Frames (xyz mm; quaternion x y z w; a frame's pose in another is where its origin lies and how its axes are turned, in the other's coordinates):
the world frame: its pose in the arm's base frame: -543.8 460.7 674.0 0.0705 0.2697 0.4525 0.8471
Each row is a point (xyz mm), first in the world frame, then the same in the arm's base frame.
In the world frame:
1: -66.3 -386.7 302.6
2: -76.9 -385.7 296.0
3: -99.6 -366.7 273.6
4: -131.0 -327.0 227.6
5: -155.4 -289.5 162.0
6: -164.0 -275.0 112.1
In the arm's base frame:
1: -134.0 220.6 815.1
2: -142.9 211.8 814.0
3: -178.5 201.8 810.9
4: -245.3 193.8 798.9
5: -317.7 187.8 766.7
6: -358.1 183.1 733.2

